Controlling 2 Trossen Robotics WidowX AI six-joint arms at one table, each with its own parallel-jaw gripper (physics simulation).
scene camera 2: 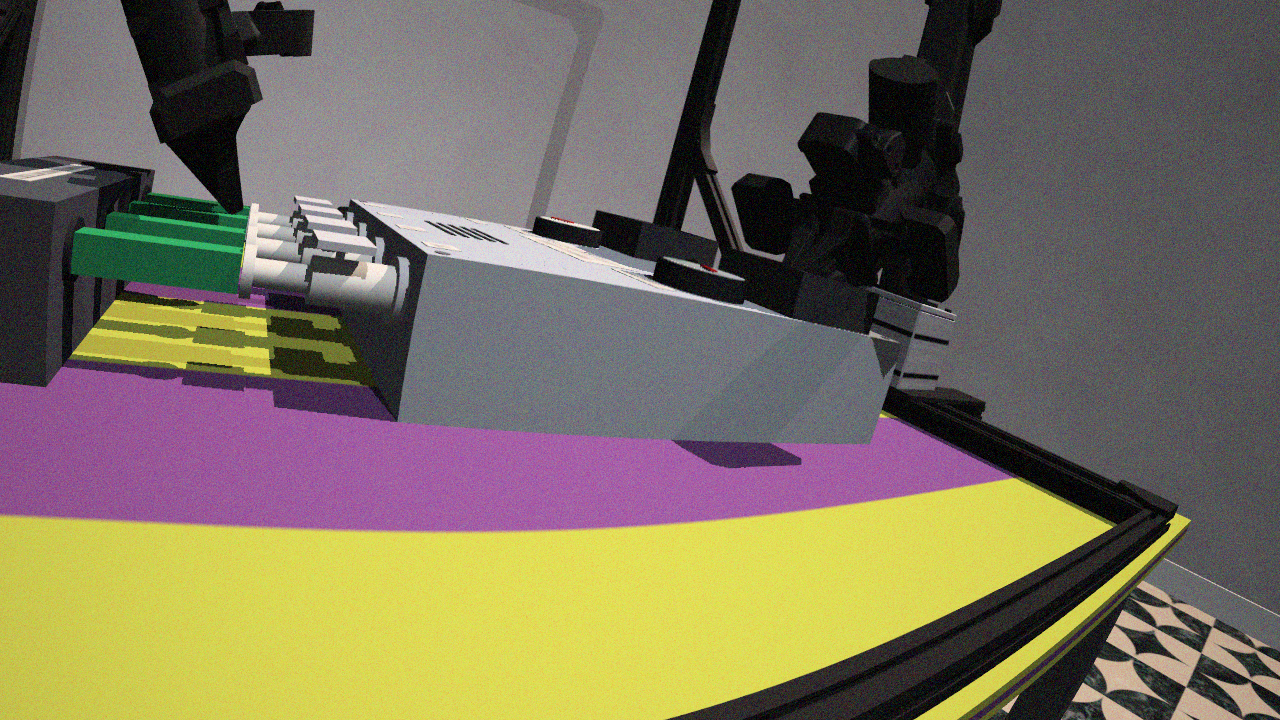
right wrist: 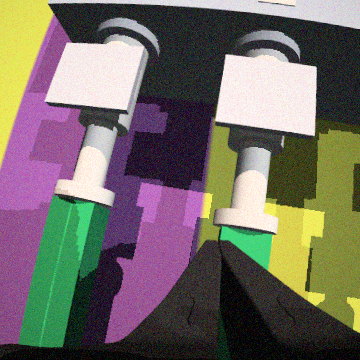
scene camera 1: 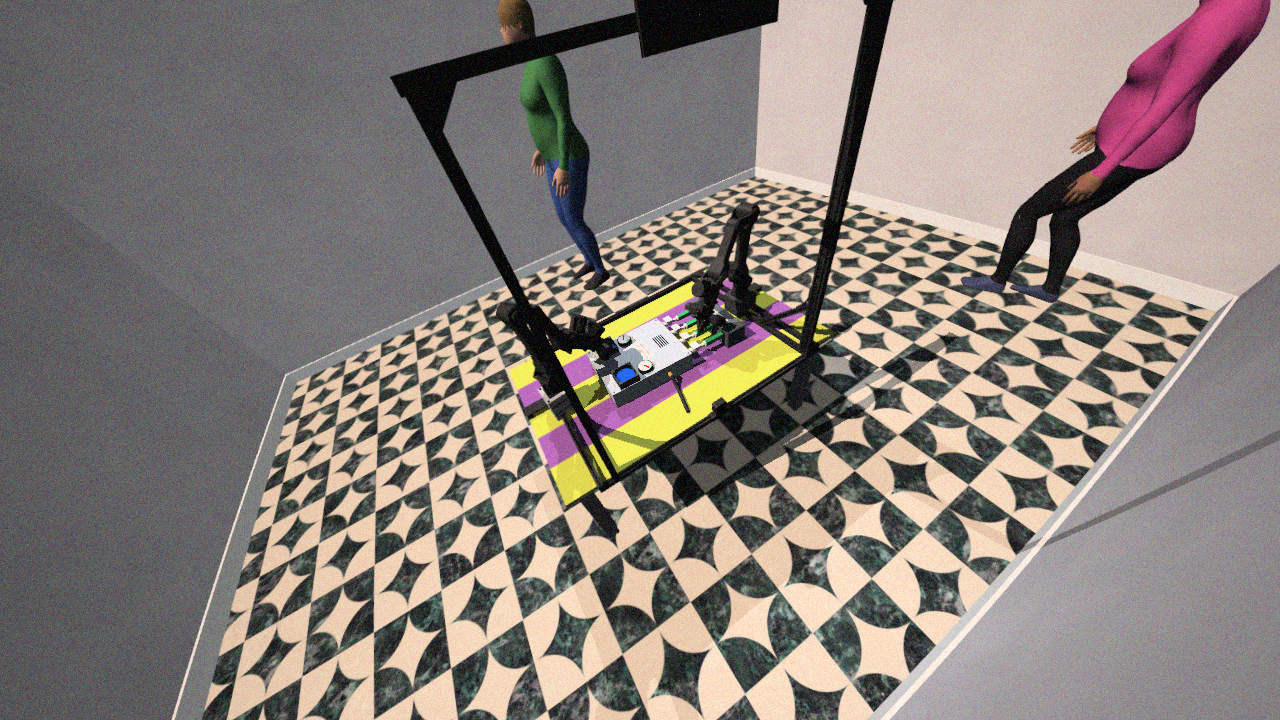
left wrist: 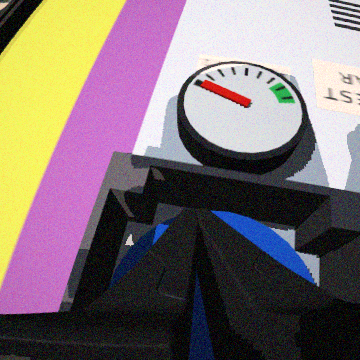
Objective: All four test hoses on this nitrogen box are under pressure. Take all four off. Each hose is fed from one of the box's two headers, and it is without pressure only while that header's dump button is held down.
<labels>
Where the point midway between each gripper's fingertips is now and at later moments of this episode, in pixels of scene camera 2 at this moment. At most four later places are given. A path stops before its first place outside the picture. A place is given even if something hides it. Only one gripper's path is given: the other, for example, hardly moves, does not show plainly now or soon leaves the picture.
The right gripper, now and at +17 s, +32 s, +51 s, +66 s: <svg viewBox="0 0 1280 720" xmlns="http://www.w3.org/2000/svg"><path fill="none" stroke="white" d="M236 211L250 248L242 218L343 213L244 54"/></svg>
</labels>
